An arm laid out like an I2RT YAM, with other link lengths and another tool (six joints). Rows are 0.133 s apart.
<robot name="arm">
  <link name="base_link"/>
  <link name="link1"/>
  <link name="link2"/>
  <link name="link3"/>
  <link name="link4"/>
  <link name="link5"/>
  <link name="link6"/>
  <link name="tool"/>
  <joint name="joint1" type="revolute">
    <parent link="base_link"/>
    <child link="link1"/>
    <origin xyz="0 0 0.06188"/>
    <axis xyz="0 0 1"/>
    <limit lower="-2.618" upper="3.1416"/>
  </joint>
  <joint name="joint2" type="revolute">
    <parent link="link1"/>
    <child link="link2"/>
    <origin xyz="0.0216 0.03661 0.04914"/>
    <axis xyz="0 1 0"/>
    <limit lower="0" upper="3.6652"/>
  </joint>
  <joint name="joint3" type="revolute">
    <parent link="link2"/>
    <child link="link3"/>
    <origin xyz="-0.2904 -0.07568 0"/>
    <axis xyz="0 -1 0"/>
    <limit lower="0" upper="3.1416"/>
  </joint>
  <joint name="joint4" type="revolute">
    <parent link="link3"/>
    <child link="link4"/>
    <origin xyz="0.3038 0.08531 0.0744"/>
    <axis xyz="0 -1 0"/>
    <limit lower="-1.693" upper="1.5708"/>
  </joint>
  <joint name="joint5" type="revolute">
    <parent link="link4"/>
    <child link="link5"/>
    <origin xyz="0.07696 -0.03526 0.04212"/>
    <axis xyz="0 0 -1"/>
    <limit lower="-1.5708" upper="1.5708"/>
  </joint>
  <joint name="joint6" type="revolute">
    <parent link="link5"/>
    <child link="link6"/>
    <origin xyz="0.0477 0 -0.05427"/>
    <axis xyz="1 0 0"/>
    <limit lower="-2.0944" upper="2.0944"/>
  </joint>
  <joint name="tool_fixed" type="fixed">
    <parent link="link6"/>
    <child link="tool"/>
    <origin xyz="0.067 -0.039 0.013" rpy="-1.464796 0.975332 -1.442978"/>
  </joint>
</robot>
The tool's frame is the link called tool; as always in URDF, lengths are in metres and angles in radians.
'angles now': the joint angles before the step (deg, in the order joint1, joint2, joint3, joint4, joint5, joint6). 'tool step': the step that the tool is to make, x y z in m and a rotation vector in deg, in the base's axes. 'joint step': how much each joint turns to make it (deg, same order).
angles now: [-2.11, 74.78, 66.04, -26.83, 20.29, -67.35]
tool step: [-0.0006, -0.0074, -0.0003, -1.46, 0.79, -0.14]
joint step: [-1.17, 0.01, 0.01, -0.05, 0.03, -1.94]
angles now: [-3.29, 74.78, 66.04, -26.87, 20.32, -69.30]
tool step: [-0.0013, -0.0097, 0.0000, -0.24, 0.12, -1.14]
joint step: [-1.36, -0.01, 0.00, 0.02, -0.04, -0.35]
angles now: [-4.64, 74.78, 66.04, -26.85, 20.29, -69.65]
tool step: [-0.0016, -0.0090, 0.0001, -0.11, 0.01, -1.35]
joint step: [-1.18, 0.00, 0.00, -0.01, 0.20, 0.01]
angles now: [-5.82, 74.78, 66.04, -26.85, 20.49, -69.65]
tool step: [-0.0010, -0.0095, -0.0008, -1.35, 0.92, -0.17]
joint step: [-1.56, 0.06, -0.01, 0.05, -0.28, -2.12]
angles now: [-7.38, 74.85, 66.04, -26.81, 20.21, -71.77]
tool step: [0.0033, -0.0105, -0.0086, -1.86, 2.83, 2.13]
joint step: [-2.34, 1.01, 0.01, 0.01, -2.28, -4.72]
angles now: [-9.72, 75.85, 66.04, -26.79, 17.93, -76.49]
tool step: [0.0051, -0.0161, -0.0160, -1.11, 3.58, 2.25]
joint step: [-3.23, 2.00, 0.00, 0.09, -3.25, -4.96]
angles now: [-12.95, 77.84, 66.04, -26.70, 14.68, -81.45]
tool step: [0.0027, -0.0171, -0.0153, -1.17, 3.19, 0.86]
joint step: [-2.82, 1.96, 0.00, 0.10, -1.62, -3.94]
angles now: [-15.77, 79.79, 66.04, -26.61, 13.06, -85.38]
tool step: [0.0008, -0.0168, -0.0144, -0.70, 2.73, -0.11]
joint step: [-2.46, 1.84, 0.01, 0.02, -0.79, -2.72]
